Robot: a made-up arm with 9 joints.
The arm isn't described. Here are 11 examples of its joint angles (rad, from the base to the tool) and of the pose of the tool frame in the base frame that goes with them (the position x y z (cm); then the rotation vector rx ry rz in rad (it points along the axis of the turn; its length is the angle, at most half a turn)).
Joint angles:
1: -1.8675 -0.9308 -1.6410 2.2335 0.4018 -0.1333 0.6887 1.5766 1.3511
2: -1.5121 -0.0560 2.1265 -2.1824 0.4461 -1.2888 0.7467 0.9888 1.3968
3: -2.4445 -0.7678 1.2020 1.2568 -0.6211 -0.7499 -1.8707 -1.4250 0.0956
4: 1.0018 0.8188 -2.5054 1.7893 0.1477 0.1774 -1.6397 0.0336 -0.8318
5: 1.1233 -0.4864 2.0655 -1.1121 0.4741 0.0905 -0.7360 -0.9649 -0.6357
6: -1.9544 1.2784 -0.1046 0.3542 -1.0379 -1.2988 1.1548 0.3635 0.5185
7: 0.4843 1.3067 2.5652 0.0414 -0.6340 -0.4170 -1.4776 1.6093 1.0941
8: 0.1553 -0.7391 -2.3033 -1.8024 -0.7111 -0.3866 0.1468 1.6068 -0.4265
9: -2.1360 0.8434 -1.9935 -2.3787 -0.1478 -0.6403 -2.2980 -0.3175 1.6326
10: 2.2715 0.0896 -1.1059 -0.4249 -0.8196 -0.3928 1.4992 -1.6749 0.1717
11: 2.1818 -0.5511 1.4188 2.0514 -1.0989 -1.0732 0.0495 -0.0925 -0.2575
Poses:
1: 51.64 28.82 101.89 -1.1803 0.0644 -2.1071
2: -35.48 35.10 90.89 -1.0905 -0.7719 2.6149
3: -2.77 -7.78 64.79 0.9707 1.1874 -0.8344
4: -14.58 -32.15 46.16 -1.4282 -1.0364 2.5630
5: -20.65 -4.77 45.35 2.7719 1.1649 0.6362
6: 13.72 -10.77 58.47 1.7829 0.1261 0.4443
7: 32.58 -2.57 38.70 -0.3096 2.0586 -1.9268
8: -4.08 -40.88 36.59 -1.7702 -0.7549 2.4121
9: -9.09 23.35 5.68 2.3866 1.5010 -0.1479
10: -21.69 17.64 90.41 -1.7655 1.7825 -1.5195
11: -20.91 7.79 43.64 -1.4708 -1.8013 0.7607
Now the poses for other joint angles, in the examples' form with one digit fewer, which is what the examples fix.
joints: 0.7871 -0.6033 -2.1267 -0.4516 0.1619 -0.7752 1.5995 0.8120 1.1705
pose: 15.1 -35.9 55.9 -0.970 1.968 -1.175
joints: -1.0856 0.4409 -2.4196 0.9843 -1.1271 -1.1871 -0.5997 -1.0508 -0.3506
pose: 10.0 29.0 60.4 0.433 2.651 1.264
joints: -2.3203 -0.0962 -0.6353 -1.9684 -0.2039 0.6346 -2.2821 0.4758 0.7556
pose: 2.5 -35.6 32.0 2.242 0.083 0.519
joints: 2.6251 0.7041 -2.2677 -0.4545 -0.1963 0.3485 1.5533 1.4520 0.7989
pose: -67.9 39.0 93.9 -1.341 1.701 2.122
